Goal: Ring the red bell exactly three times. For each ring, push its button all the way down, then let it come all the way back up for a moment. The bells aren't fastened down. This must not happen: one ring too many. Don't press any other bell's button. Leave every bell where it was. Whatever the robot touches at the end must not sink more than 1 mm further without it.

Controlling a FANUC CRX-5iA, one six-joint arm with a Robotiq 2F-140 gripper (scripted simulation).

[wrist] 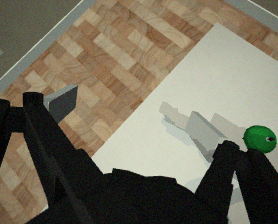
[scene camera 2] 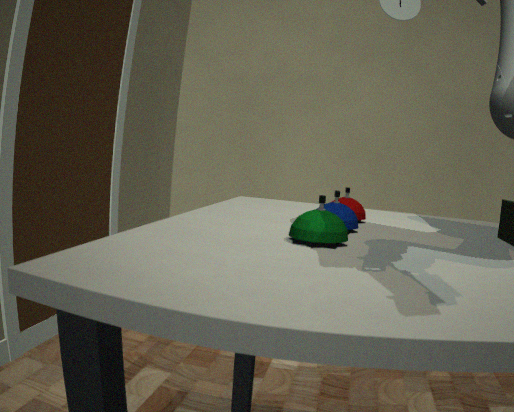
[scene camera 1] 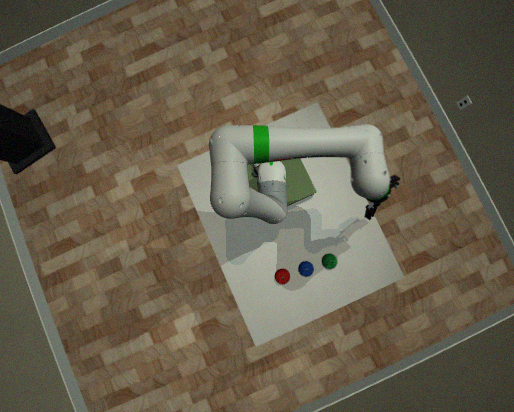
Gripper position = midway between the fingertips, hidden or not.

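A green bell is visible to me in scene camera 2 [scene camera 2: 323, 229], and the wrist view has the bell too [wrist: 253, 137]. In that wrist view I also see my gripper [wrist: 135, 109].
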